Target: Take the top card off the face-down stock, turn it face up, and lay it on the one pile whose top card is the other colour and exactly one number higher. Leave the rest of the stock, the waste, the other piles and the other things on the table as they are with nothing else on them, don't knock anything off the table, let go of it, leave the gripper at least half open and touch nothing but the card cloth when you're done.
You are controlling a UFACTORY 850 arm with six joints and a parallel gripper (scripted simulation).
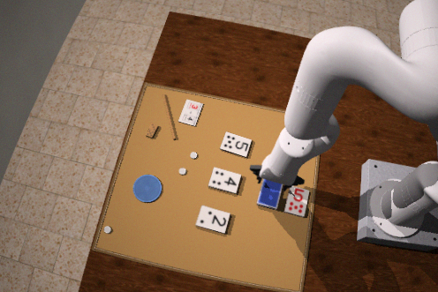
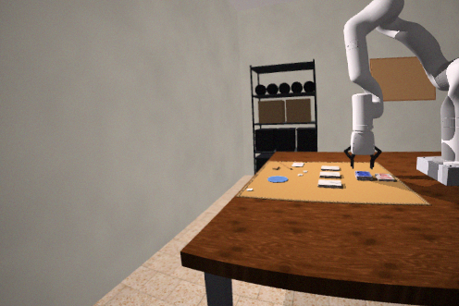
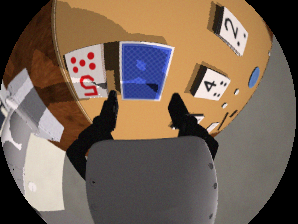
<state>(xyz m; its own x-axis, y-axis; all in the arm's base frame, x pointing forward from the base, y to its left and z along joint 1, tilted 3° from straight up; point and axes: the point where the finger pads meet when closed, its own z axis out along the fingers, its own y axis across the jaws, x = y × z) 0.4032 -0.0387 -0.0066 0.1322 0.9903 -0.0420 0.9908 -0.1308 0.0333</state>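
The blue-backed card is 3 cm to the left of my hand and 3 cm below it. The rest, counted from my hand: tan card cloth: 17 cm ahead, 6 cm below, 1 cm to the left.
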